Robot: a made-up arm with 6 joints.
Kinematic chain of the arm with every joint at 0, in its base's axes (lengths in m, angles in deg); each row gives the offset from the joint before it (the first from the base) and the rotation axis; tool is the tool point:
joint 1: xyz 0 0 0.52 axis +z
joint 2: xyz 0.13 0 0 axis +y
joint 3: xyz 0 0 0.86 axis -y
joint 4: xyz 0 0 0.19 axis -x
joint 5: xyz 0.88 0 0 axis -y
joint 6: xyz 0.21 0 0 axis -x
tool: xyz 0 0 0
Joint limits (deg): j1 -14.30..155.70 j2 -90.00..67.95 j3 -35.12..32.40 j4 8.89..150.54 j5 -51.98..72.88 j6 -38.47..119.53
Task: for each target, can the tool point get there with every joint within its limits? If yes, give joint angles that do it. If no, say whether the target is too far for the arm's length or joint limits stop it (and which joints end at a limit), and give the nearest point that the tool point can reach.
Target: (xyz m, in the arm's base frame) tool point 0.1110 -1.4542 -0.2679
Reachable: no: joint limits stop it (at a limit: joint 1, joint 2, joint 3, joint 5) | nearest point 0.7750 -0.3619 -0.1732 | short by 1.282 m
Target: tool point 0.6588 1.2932 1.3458
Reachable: yes | joints 66.03 15.07 2.25 122.41 -25.59 74.16
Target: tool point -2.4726 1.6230 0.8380
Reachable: no: too far | nearest point -1.6316 1.0710 0.7249 | short by 1.012 m
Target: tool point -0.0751 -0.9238 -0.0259
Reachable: no: joint limits stop it (at a limit: joint 1, joint 2, joint 3, joint 5) | nearest point 0.7262 -0.3174 -0.1597 | short by 1.014 m
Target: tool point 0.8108 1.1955 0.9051
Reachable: yes | joints 56.81 20.53 -10.10 33.98 -11.84 45.51
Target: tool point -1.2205 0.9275 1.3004
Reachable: yes | joints 140.49 20.61 8.77 79.38 17.16 41.34
